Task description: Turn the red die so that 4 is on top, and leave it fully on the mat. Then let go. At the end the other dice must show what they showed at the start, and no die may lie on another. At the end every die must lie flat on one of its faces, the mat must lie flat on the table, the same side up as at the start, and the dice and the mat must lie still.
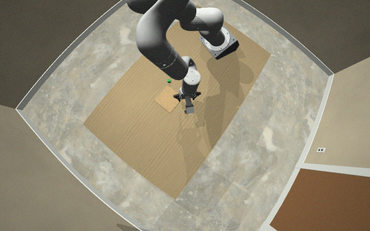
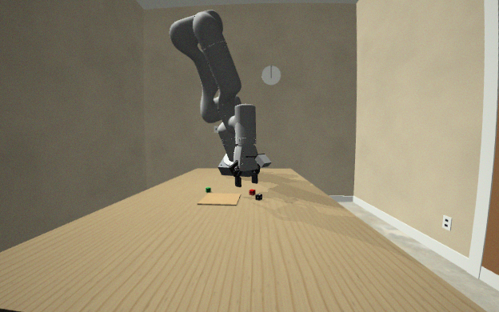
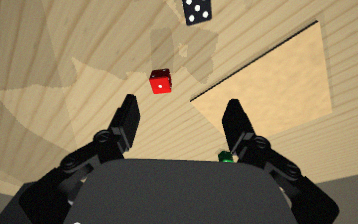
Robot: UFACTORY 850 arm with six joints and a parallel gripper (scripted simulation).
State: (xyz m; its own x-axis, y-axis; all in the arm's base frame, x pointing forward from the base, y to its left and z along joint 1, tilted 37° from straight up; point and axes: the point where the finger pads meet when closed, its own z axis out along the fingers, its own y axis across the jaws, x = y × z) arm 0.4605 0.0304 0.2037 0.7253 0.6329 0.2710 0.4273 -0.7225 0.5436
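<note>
Right now my hand is 2 cm to the right of the red die and 4 cm above it. Round my hand: black die: 7 cm ahead, 3 cm to the left, 4 cm below; green die: 9 cm behind, 16 cm to the right, 4 cm below; tan mat: 3 cm ahead, 11 cm to the right, 5 cm below.
</note>
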